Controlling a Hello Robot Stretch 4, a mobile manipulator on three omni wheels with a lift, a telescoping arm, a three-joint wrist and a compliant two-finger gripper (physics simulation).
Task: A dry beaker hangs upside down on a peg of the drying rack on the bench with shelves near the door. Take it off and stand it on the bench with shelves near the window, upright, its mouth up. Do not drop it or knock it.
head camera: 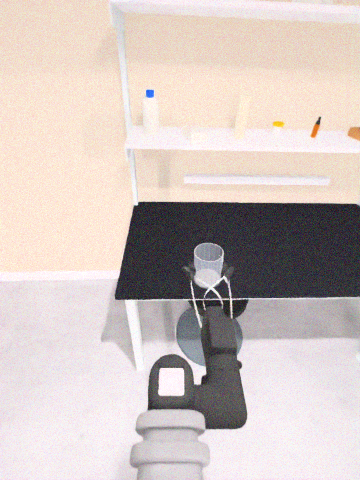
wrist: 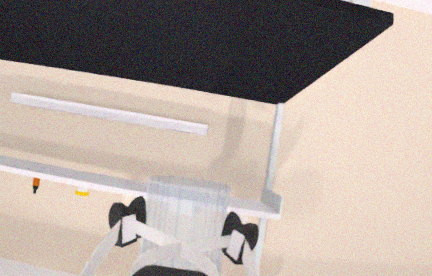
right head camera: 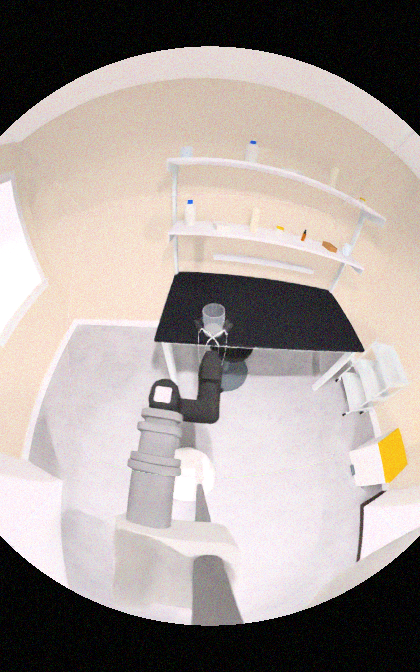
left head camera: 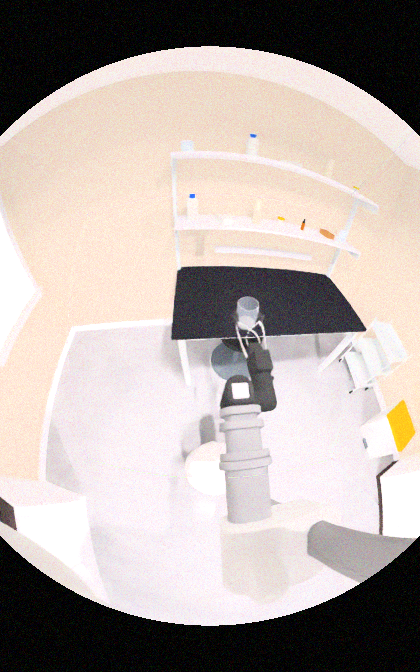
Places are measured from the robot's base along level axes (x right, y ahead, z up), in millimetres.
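Pixels of known places: gripper, fingertip midpoint: (head camera: 207,263) (wrist: 185,220).
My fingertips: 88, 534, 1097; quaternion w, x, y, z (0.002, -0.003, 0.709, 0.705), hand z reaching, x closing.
Note:
Behind a point stands the place of what it marks, as x, y, z.
My gripper (head camera: 208,272) {88, 534, 1097} (left head camera: 248,318) (right head camera: 214,325) (wrist: 185,220) {88, 534, 1097} is shut on the clear beaker, one dark fingertip on each side of its wall. The beaker (head camera: 209,257) {94, 552, 1103} (left head camera: 248,306) (right head camera: 214,314) (wrist: 187,200) {88, 484, 1071} is upright, its open mouth up and its pale base down. It is held in the air and shows over the front part of the black bench top (head camera: 300,240) {687, 1097, 734} (left head camera: 300,300) (right head camera: 280,310) (wrist: 150,45) {276, 1051, 734}. Its exact height above the top is hard to tell. The drying rack and its pegs do not show in these views.
A shelf (head camera: 170,140) {-21, 1237, 1191} with bottles and small items runs behind the bench. A round stool base (head camera: 187,335) {111, 958, 2} (left head camera: 225,360) (right head camera: 235,375) is under the front edge. A white cart (left head camera: 370,350) and a yellow-faced box (left head camera: 401,425) (right head camera: 392,455) stand at the right.

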